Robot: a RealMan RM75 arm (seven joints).
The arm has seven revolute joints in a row. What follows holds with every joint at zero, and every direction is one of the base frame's. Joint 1 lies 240.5 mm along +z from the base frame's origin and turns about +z. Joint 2 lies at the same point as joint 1 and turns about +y. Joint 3 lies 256 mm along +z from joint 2 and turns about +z. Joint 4 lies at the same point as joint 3 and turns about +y. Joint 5 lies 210 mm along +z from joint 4 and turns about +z. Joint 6 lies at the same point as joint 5 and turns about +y. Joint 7 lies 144 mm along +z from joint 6 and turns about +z. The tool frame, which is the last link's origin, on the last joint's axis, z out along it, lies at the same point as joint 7; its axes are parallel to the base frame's.
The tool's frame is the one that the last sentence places.
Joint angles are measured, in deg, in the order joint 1, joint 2, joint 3, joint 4, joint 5, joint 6, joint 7. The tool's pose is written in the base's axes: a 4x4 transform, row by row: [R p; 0 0 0 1], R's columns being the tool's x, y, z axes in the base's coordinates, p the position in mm. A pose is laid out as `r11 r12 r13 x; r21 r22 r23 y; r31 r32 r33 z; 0 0 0 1`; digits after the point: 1 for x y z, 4 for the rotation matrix.
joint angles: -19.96, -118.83, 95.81, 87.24, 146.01, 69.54, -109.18
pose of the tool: 0.9298 -0.1911 -0.3145 -183.6; -0.0579 -0.9199 0.3878 328.1; -0.3635 -0.3423 -0.8664 -31.2; 0 0 0 1
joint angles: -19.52, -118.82, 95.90, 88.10, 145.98, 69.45, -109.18
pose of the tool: 0.9310 -0.1959 -0.3081 -182.0; -0.0621 -0.9165 0.3952 327.2; -0.3598 -0.3488 -0.8654 -29.8; 0 0 0 1
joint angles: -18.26, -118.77, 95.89, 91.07, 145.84, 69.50, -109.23
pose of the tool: 0.9346 -0.2104 -0.2867 -175.8; -0.0750 -0.9046 0.4197 324.8; -0.3476 -0.3708 -0.8612 -23.7; 0 0 0 1
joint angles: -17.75, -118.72, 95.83, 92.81, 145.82, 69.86, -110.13
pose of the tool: 0.9385 -0.2067 -0.2764 -171.7; -0.0711 -0.8994 0.4312 323.4; -0.3378 -0.3851 -0.8589 -19.9; 0 0 0 1
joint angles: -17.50, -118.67, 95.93, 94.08, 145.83, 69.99, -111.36
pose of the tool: 0.9429 -0.1986 -0.2674 -167.7; -0.0636 -0.8954 0.4408 322.7; -0.3269 -0.3986 -0.8569 -17.5; 0 0 0 1
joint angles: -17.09, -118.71, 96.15, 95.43, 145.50, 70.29, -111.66
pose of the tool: 0.9459 -0.2015 -0.2544 -163.2; -0.0709 -0.8932 0.4441 320.3; -0.3167 -0.4020 -0.8591 -16.3; 0 0 0 1
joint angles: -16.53, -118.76, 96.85, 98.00, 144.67, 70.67, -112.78
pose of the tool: 0.9532 -0.2034 -0.2238 -152.6; -0.0845 -0.8895 0.4490 315.8; -0.2904 -0.4090 -0.8651 -14.9; 0 0 0 1
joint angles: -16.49, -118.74, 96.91, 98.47, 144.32, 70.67, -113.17
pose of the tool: 0.9559 -0.2001 -0.2148 -150.1; -0.0848 -0.8888 0.4504 315.2; -0.2810 -0.4123 -0.8666 -14.4; 0 0 0 1
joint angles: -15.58, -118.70, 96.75, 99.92, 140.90, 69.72, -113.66
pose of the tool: 0.9731 -0.1727 -0.1524 -141.3; -0.0868 -0.8880 0.4516 311.6; -0.2133 -0.4262 -0.8791 -13.0; 0 0 0 1
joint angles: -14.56, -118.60, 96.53, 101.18, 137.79, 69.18, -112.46
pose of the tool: 0.9801 -0.1708 -0.1014 -135.2; -0.1083 -0.8873 0.4483 307.4; -0.1666 -0.4284 -0.8881 -11.0; 0 0 0 1
